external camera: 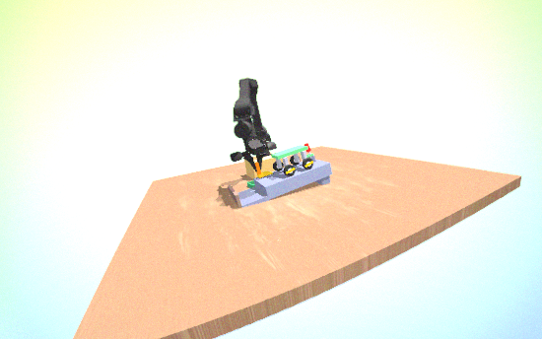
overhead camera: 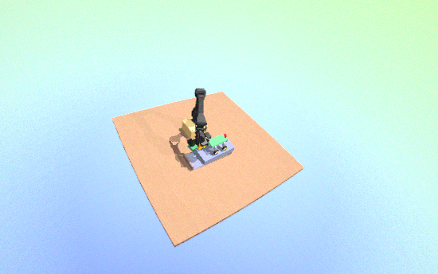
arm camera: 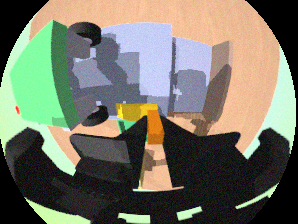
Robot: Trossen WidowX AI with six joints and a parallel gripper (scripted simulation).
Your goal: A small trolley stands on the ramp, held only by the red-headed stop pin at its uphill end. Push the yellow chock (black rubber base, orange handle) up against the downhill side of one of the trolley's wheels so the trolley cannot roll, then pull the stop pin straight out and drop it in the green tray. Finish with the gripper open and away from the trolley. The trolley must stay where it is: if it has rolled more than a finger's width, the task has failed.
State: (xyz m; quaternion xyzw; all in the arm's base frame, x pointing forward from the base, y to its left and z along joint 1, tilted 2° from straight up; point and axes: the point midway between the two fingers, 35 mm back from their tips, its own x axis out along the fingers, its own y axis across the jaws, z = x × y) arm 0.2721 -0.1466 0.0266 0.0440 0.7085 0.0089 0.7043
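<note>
My gripper tip is now 5 cm short of the red-headed stop pin, 22 cm to the right of it and 4 cm below it. From my gripper tip the other things lie so: yellow chock (2 cm to the left, 1 cm below); then grey ramp (6 cm ahead, 12 cm to the left, 4 cm below); then green tray (8 cm behind, 3 cm to the left, 9 cm below).
</note>
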